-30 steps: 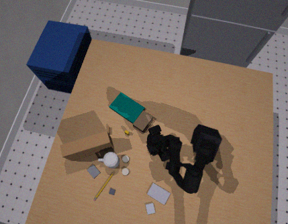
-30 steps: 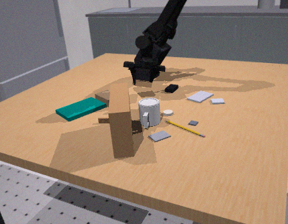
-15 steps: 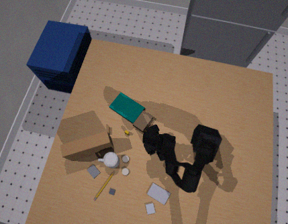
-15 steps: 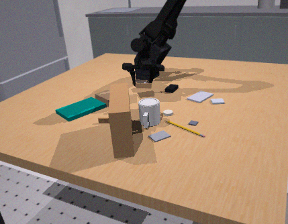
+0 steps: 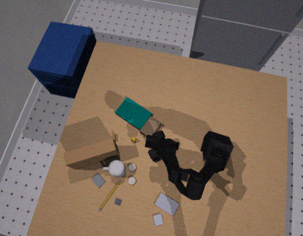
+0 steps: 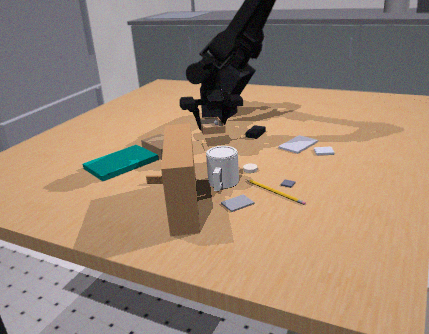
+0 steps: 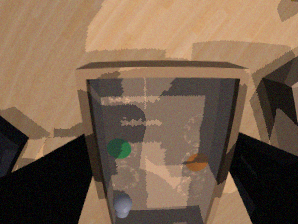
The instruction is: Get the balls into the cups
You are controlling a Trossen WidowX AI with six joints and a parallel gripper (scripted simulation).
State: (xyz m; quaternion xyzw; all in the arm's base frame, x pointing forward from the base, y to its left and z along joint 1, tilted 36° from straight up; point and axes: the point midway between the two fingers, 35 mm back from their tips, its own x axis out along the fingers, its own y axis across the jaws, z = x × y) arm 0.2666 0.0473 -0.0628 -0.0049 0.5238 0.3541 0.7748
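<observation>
Now: hand 3 cm above the wooden puzzle, 1 cm to the left of it and 1 cm past it. The rest, counted from my hand: black block: 11 cm behind, 10 cm to the left, 8 cm below; small yellow block: 17 cm ahead, 7 cm below, 5 cm to the right; small brown block: 14 cm to the right, 9 cm ahead, 7 cm below.
</observation>
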